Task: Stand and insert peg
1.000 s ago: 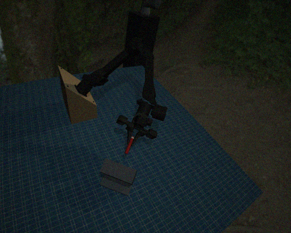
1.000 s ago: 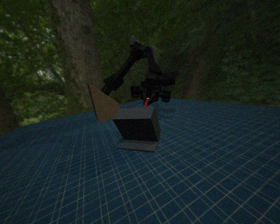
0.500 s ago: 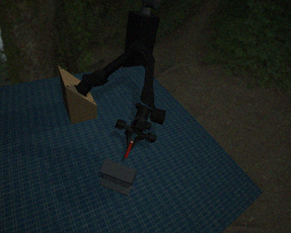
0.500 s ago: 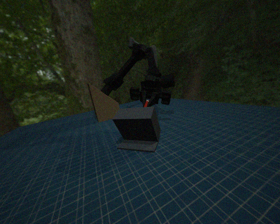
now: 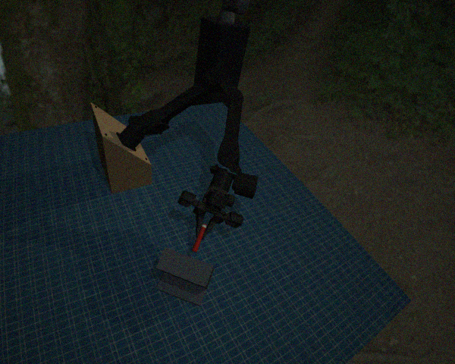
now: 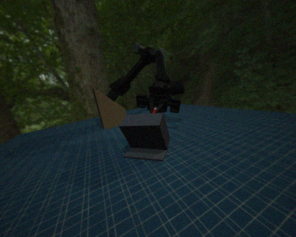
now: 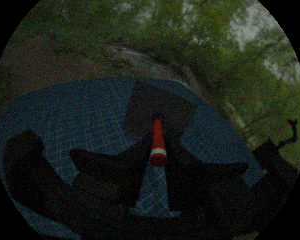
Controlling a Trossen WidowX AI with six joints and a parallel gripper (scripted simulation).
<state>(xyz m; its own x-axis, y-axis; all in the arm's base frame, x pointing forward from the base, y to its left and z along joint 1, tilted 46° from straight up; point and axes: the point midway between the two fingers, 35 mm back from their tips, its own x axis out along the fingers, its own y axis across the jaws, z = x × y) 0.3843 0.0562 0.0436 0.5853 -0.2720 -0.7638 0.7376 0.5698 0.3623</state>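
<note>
Right now the dark grey sloped panel is 70 mm to the right of my gripper tip, 50 mm ahead of it and 30 mm below it. Round my gripper tip: red peg (10 mm to the left, 10 mm behind, 10 mm above).
</note>
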